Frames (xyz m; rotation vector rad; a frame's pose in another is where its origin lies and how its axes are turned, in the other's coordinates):
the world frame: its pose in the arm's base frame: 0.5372 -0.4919 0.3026 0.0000 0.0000 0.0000
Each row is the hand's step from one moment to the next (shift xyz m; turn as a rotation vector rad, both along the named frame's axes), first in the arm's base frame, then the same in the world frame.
Working: the arm's base frame: its pose in the world frame: -0.5372 0.4919 -0.3026 0.0000 0.0000 0.0000

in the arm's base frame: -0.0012 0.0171 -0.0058 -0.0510 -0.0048 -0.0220
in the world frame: -0.0012 0.0171 -0.0058 -0.0510 -0.0048 -0.0220
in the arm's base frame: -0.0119 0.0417 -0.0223 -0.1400 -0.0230 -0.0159
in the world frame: -0.0119 0.0417 -0.0223 -0.1400 -0.0230 -0.0159
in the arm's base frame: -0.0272 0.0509 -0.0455 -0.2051 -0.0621 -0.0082
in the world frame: -0.0272 0.0509 -0.0455 -0.2051 -0.0621 -0.0082
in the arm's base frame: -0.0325 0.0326 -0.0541 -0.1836 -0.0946 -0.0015
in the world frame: -0.0325 0.0326 -0.0541 -0.1836 -0.0946 -0.0015
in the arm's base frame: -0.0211 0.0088 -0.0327 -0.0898 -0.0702 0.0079
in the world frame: -0.0211 0.0088 -0.0327 -0.0898 -0.0702 0.0079
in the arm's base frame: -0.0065 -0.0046 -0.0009 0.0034 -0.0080 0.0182
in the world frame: -0.0065 -0.0046 -0.0009 0.0034 -0.0080 0.0182
